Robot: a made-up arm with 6 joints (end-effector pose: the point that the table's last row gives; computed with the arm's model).
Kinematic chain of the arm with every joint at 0, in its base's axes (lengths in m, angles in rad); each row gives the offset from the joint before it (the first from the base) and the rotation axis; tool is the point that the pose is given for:
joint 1: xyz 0 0 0.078 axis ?
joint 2: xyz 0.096 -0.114 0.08 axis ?
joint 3: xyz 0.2 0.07 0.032 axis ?
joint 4: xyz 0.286 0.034 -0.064 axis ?
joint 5: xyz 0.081 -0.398 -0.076 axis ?
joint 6: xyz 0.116 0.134 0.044 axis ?
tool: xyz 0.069 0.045 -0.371
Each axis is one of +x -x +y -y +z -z.
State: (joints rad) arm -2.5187 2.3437 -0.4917 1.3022 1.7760 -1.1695
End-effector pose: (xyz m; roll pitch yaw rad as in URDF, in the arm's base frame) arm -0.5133 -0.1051 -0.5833 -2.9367 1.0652 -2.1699
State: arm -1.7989 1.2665 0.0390 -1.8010 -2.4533 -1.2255
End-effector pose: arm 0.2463 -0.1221 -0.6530 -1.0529 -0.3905 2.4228
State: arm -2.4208 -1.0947 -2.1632 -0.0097 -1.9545 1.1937
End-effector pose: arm 0.3214 -0.0296 0.1692 -0.5136 0.6947 1.9290
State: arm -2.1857 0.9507 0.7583 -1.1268 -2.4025 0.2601
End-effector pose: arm -0.0757 -0.0538 -0.2909 -2.6434 -0.9469 -1.7870
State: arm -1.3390 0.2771 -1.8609 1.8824 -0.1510 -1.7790
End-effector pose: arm 0.6755 -0.0639 0.3619 3.0619 0.0405 -0.2319
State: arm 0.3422 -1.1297 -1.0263 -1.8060 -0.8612 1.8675
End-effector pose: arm 0.2866 0.1160 -0.4507 0.7805 1.0895 -1.0588
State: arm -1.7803 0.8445 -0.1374 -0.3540 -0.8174 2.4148
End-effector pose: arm 0.4521 -0.7204 -0.1564 1.8627 0.7696 -2.9322
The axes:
joint 1: -x
joint 2: -y
joint 3: -x
joint 4: -y
joint 5: -z
joint 6: -y

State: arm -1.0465 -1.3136 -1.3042 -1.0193 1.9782 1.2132
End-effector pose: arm -0.6276 0.4194 -0.3064 0.9834 1.2596 1.4405
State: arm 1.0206 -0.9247 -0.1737 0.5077 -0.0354 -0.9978
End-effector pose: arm 0.1467 -0.5800 -0.0785 -1.3393 0.6418 -1.3654
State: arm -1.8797 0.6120 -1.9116 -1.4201 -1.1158 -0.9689
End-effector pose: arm 0.4502 0.1058 0.1781 -1.8732 -0.1565 -3.0414
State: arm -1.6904 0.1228 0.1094 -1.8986 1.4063 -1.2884
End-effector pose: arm 0.3381 0.0755 -0.0969 2.9570 0.2670 -2.9869
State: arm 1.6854 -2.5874 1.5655 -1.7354 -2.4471 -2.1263
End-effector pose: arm -0.0253 -0.7619 0.4416 -2.5497 -0.2412 0.2274
